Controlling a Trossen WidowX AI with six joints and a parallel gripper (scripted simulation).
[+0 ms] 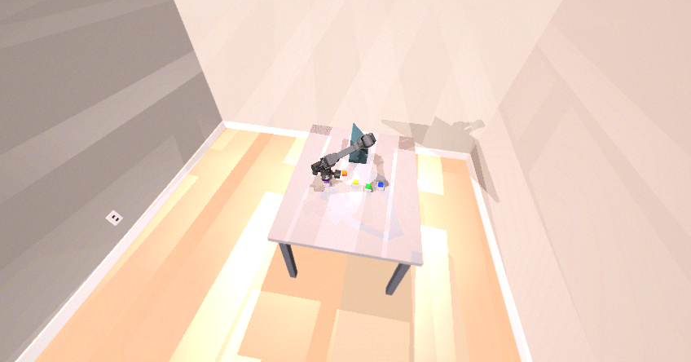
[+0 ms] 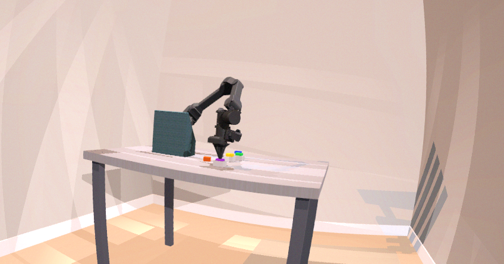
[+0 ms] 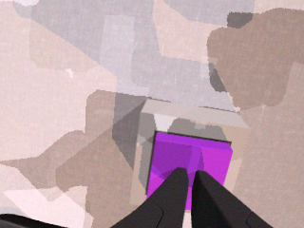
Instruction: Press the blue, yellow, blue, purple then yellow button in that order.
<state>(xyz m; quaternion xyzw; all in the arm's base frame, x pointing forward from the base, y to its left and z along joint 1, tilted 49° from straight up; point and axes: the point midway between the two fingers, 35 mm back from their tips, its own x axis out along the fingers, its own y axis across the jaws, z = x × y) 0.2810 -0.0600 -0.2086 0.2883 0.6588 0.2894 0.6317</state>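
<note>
My gripper tip is now 10 mm above the purple button. The rest, counted from my gripper tip: orange block: 110 mm to the left, 110 mm behind, 20 mm below; then green button: 290 mm to the left; then yellow button: 200 mm to the left, 20 mm behind.
</note>
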